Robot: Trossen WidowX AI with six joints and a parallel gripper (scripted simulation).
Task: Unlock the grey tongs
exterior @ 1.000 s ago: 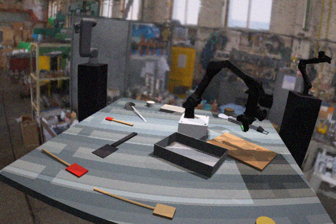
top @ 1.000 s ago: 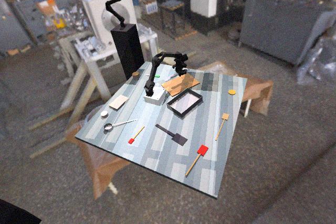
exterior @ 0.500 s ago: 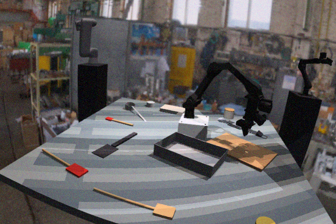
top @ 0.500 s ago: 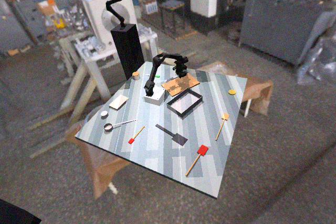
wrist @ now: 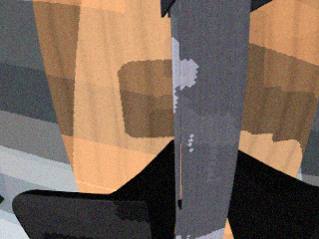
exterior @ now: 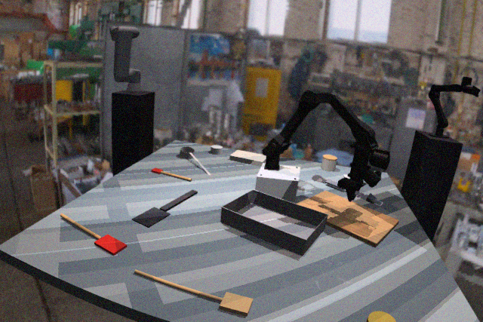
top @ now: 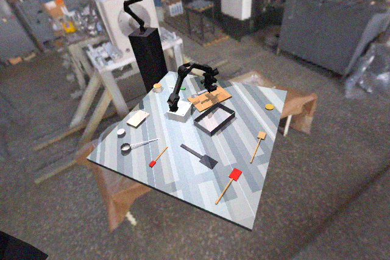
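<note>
Now: gripper tip 6 cm above the wooden board. From my gripper tip the other things lie so: dark grey roasting tin 28 cm to the right, 14 cm ahead, 4 cm below; then dark grey spatula 66 cm to the right, 15 cm ahead, 7 cm below; then pale block 52 cm behind, 46 cm to the right, 6 cm below.
</note>
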